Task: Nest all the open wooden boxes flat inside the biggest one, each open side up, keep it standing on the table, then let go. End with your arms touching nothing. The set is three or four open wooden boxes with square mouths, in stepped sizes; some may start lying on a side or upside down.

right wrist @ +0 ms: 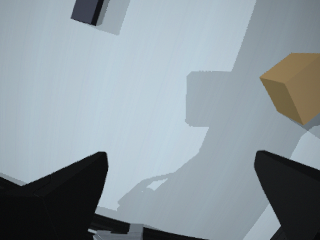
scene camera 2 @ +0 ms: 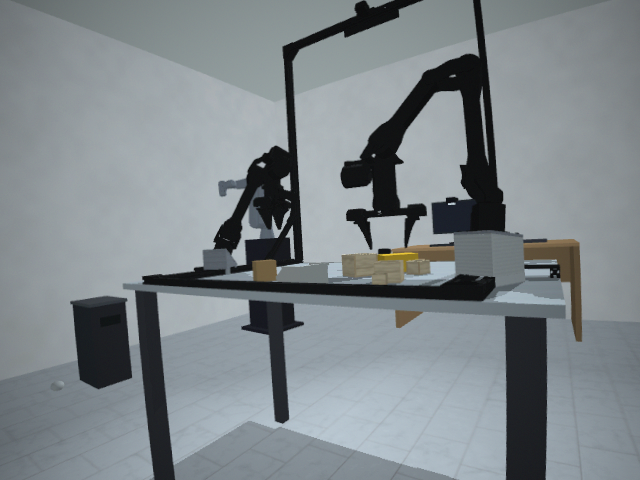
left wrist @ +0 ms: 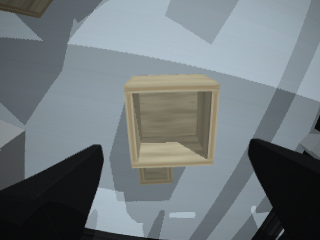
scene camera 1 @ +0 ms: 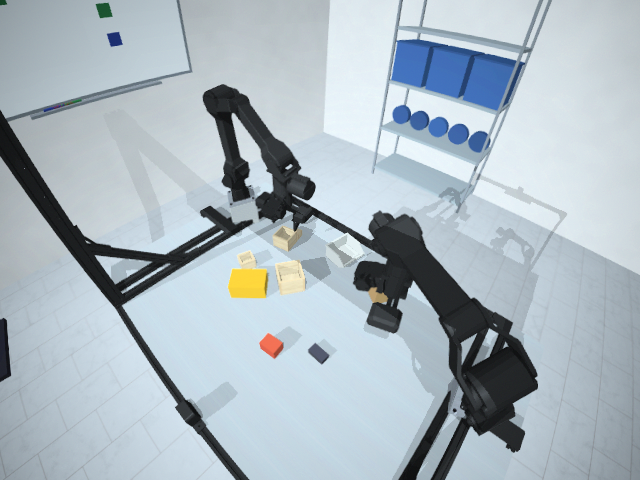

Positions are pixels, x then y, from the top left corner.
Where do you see a yellow block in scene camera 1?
244,283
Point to a wooden box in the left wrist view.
171,122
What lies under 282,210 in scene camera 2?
My right gripper.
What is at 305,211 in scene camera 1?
My left gripper.
